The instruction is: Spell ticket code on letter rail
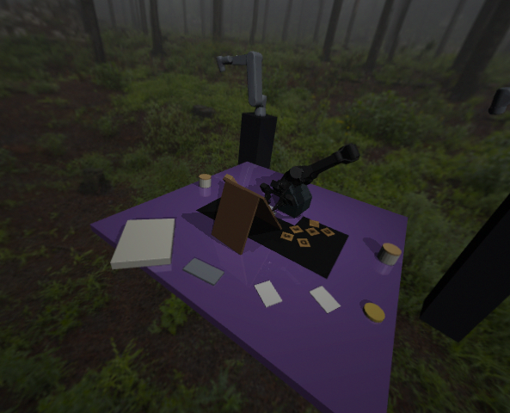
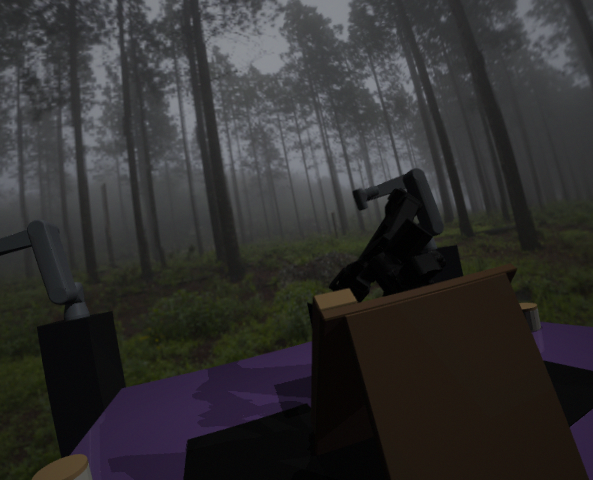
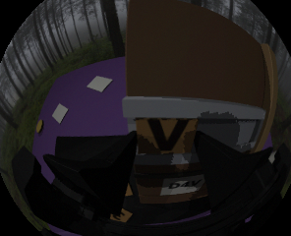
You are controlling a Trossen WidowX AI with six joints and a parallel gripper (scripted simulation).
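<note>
The white ticket is 60 mm behind my gripper tip, 50 mm to the right of it and 90 mm below it. Round my gripper tip: black mat 160 mm behind, 50 mm to the right, 170 mm below; grey card 360 mm ahead, 10 mm to the right, 160 mm below; tan letter tile marked v right at my gripper tip.
</note>
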